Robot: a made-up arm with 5 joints. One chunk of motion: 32 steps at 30 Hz.
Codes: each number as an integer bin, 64 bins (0 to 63) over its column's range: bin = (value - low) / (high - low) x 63, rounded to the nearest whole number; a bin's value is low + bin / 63 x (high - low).
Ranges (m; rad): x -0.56..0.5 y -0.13..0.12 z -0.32..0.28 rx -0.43..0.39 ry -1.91..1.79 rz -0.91..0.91
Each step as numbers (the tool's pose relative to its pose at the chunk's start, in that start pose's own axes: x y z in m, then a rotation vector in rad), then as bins.
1 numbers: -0.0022 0.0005 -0.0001 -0.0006 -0.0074 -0.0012
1 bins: 33 33 34 33 32 31
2 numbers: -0.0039 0.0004 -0.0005 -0.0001 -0.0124 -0.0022
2 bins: 33 33 34 33 32 31
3 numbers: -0.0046 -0.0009 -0.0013 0.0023 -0.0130 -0.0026
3 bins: 33 33 33 33 32 31
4 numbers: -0.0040 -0.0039 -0.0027 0.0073 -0.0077 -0.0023
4 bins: 33 32 33 34 32 31
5 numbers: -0.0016 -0.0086 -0.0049 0.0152 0.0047 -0.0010
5 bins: 33 31 33 34 33 31
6 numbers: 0.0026 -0.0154 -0.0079 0.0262 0.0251 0.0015
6 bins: 33 29 33 35 33 32
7 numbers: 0.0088 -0.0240 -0.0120 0.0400 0.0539 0.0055
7 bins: 34 27 32 36 33 32
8 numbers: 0.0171 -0.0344 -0.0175 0.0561 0.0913 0.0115
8 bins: 34 24 32 37 34 32
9 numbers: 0.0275 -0.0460 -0.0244 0.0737 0.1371 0.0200
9 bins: 35 21 31 39 35 32
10 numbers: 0.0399 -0.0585 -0.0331 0.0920 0.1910 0.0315
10 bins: 36 18 30 40 36 33
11 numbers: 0.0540 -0.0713 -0.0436 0.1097 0.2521 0.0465
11 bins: 36 15 29 41 37 33
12 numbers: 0.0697 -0.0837 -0.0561 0.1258 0.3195 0.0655
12 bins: 37 12 28 43 38 34
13 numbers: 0.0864 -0.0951 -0.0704 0.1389 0.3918 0.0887
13 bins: 38 9 26 44 39 35
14 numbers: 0.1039 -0.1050 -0.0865 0.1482 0.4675 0.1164
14 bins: 39 6 25 44 40 36
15 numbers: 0.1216 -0.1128 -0.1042 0.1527 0.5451 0.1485
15 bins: 41 4 23 45 42 37
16 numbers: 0.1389 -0.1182 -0.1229 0.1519 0.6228 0.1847
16 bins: 42 3 21 45 43 38
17 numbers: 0.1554 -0.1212 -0.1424 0.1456 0.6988 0.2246
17 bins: 43 2 19 44 44 39
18 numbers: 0.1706 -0.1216 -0.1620 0.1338 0.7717 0.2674
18 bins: 43 2 17 43 46 41
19 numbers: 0.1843 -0.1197 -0.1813 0.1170 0.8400 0.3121
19 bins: 44 3 15 42 47 42
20 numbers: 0.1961 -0.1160 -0.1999 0.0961 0.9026 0.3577
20 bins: 45 4 13 40 48 44
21 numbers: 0.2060 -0.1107 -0.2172 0.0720 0.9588 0.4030
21 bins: 46 5 11 39 49 45
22 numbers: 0.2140 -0.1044 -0.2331 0.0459 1.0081 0.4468
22 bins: 46 6 9 37 50 47
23 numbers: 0.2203 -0.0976 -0.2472 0.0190 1.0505 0.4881
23 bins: 46 8 8 34 50 48
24 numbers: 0.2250 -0.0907 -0.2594 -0.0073 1.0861 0.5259
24 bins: 47 10 6 32 51 50
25 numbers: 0.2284 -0.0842 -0.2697 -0.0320 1.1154 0.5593
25 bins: 47 12 5 31 52 51
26 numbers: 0.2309 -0.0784 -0.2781 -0.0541 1.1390 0.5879
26 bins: 47 13 4 29 52 52
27 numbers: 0.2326 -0.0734 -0.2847 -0.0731 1.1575 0.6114
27 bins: 47 14 4 27 52 53
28 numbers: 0.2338 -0.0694 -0.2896 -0.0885 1.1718 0.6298
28 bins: 47 15 3 26 52 53
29 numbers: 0.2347 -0.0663 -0.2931 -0.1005 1.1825 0.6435
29 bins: 47 16 3 25 53 54
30 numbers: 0.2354 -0.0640 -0.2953 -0.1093 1.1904 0.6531
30 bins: 47 17 3 25 53 54
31 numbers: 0.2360 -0.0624 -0.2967 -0.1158 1.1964 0.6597
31 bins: 47 17 2 24 53 54
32 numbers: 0.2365 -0.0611 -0.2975 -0.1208 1.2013 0.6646
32 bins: 47 17 2 24 53 55
